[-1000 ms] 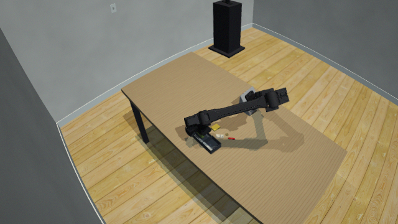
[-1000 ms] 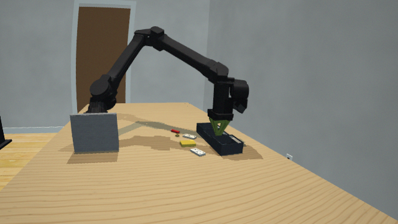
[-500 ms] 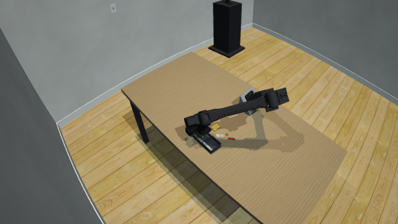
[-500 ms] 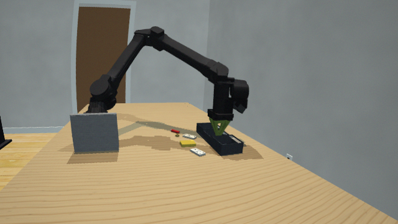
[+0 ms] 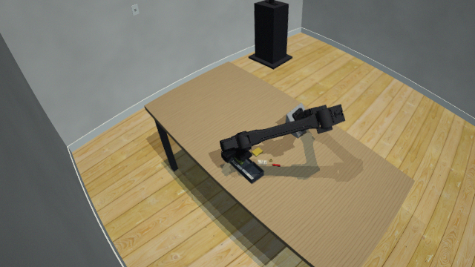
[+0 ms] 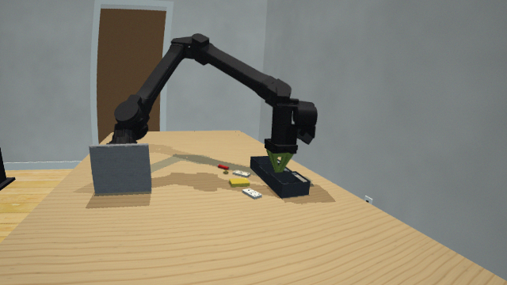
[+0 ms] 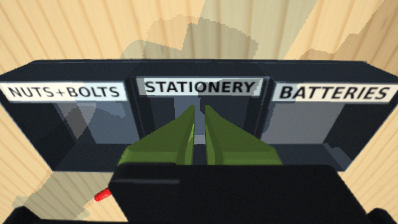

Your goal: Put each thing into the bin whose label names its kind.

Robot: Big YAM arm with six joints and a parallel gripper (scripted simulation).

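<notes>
Right now the long black bin is 1 cm behind my hand and 1 cm below it. Round my hand: yellow block: 13 cm behind, 2 cm below; then small nut: 13 cm behind, 9 cm to the left, 2 cm below; then red battery: 13 cm behind, 14 cm to the left, 2 cm below.
</notes>
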